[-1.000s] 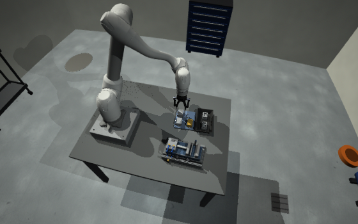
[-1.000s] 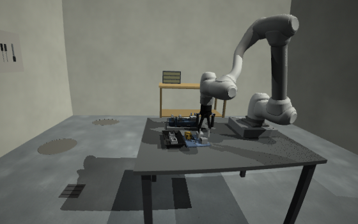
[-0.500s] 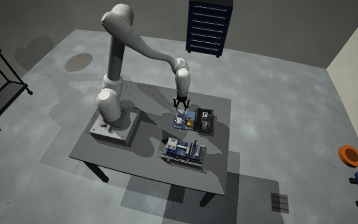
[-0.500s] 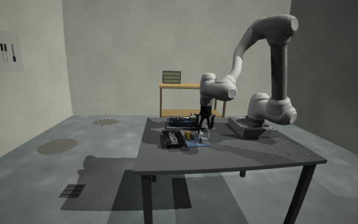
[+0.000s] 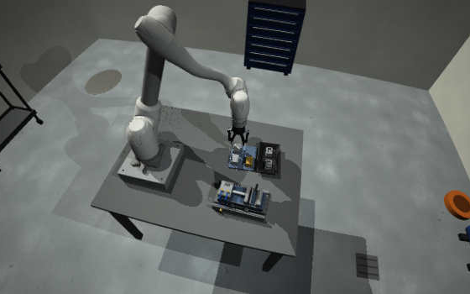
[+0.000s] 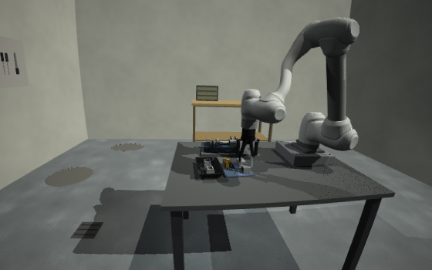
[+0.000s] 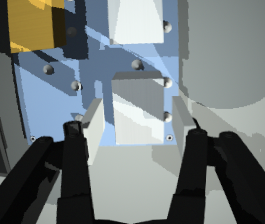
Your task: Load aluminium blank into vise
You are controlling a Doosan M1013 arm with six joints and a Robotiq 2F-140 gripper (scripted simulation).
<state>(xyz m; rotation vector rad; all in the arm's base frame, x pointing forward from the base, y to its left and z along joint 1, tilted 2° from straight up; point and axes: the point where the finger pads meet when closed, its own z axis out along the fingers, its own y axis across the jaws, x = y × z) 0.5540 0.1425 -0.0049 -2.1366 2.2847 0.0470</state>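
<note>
Now: the aluminium blank 4 cm below my hand. Round my hand: blue infeed plate 4 cm ahead, 5 cm to the right, 6 cm below; brass blank 8 cm ahead, 10 cm to the right, 4 cm below; piston rod 3 cm ahead, 35 cm to the right, 1 cm above.
</note>
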